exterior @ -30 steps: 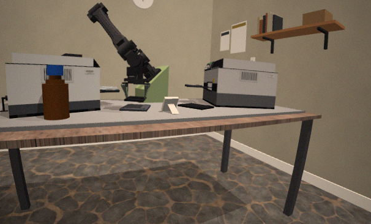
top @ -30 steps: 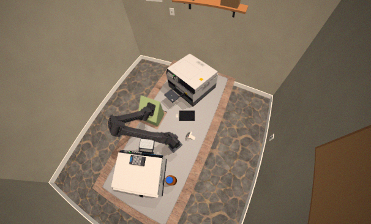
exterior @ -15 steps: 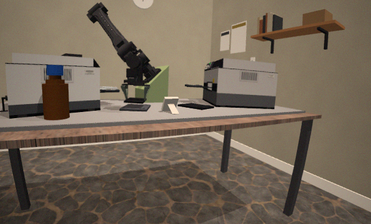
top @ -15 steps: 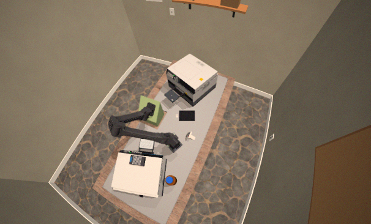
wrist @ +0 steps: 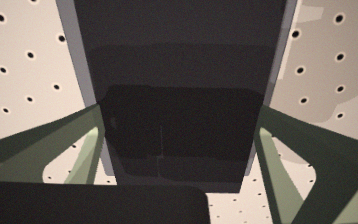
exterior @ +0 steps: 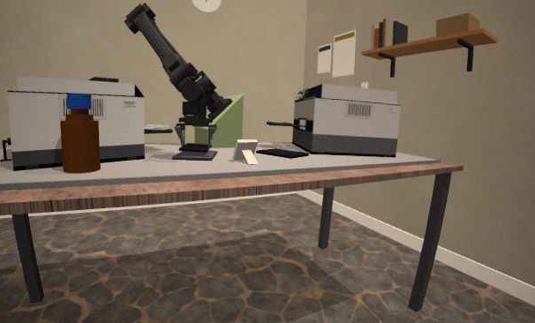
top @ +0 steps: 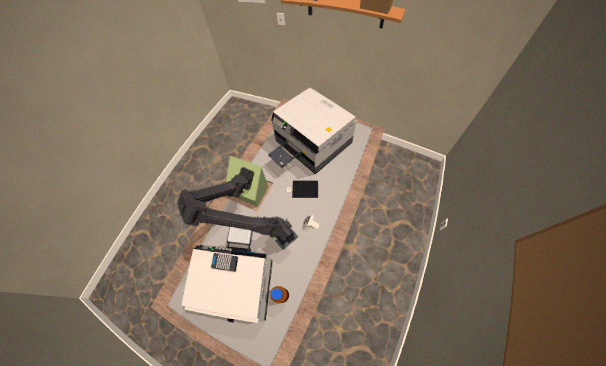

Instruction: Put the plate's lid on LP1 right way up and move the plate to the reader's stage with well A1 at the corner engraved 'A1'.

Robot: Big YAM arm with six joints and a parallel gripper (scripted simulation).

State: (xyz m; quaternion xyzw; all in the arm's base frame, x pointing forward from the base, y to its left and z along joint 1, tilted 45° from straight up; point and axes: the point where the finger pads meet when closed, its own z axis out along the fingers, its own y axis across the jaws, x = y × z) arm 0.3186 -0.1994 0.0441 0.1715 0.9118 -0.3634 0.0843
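My hand is 30 mm above the grey pad. From my hand the other things lie so: lidded white well plate: 190 mm behind, 130 mm to the right, 50 mm above; then black pad: 330 mm to the left, 30 mm below; then dark lid: right at my hand.
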